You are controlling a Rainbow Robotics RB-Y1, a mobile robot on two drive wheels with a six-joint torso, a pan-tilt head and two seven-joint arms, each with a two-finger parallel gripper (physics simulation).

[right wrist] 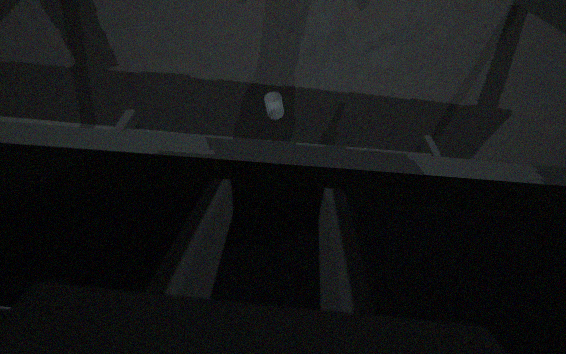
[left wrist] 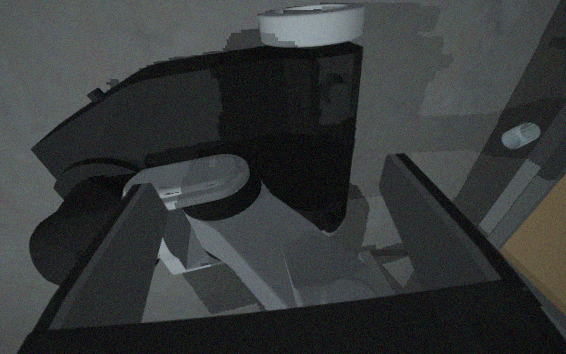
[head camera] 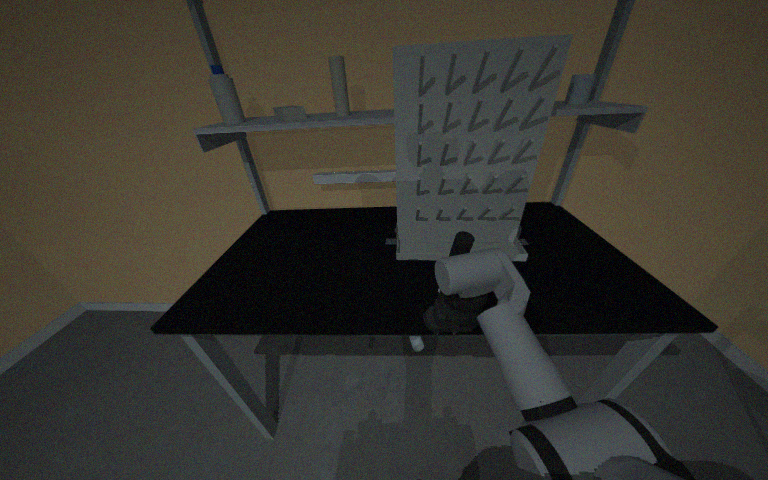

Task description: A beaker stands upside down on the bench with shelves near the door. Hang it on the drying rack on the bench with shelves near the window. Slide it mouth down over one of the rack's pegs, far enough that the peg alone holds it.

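Places are measured from the robot's base along level axes (x ahead, y left, z up), in centimetres.
Pixels of known places: left gripper, fingertip midpoint: [left wrist: 270,184]; right gripper, fingertip midpoint: [right wrist: 276,199] [head camera: 444,331].
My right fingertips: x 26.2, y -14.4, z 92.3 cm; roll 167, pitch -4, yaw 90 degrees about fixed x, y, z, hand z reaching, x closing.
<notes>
Behind a point stands the place of what it marks.
The clear beaker [head camera: 416,343] {z 10.0, x 77.6, y -15.9 cm} [left wrist: 521,135] {z 9.0, x 77.3, y -14.4 cm} [right wrist: 274,105] {z 10.3, x 78.4, y -16.4 cm} lies on the floor, apparently on its side, below the front edge of the bench and apart from both grippers. My right gripper [head camera: 453,323] {z 92.3, x 26.2, y -14.4 cm} [right wrist: 276,199] {z 92.3, x 26.2, y -14.4 cm} is partly open and empty, over the black bench top near its front edge; its fingertips are hard to make out in the head view. My left gripper [left wrist: 270,184] {z 53.6, x -15.8, y 25.8 cm} is wide open and empty. The pale drying rack [head camera: 433,243] {z 91.9, x 66.9, y -19.5 cm} stands upright on the bench [head camera: 271,271] {z 91.5, x 55.2, y 41.4 cm}, with several rows of angled pegs. No beaker shows on its pegs.
A shelf [head camera: 362,120] {z 136.7, x 74.2, y 4.8 cm} behind the rack holds a bottle [head camera: 226,99] {z 144.9, x 84.8, y 52.0 cm}, a tall cylinder [head camera: 339,84] {z 147.1, x 85.9, y 12.3 cm}, a low dish [head camera: 289,112] {z 139.7, x 83.1, y 30.7 cm} and a container [head camera: 578,89] {z 141.7, x 83.9, y -70.4 cm}. Bench legs [head camera: 232,384] {z 52.9, x 35.4, y 61.3 cm} stand at both sides. The robot's dark base [left wrist: 285,110] {z 16.9, x -7.9, y 12.7 cm} shows beyond the left fingers.
</notes>
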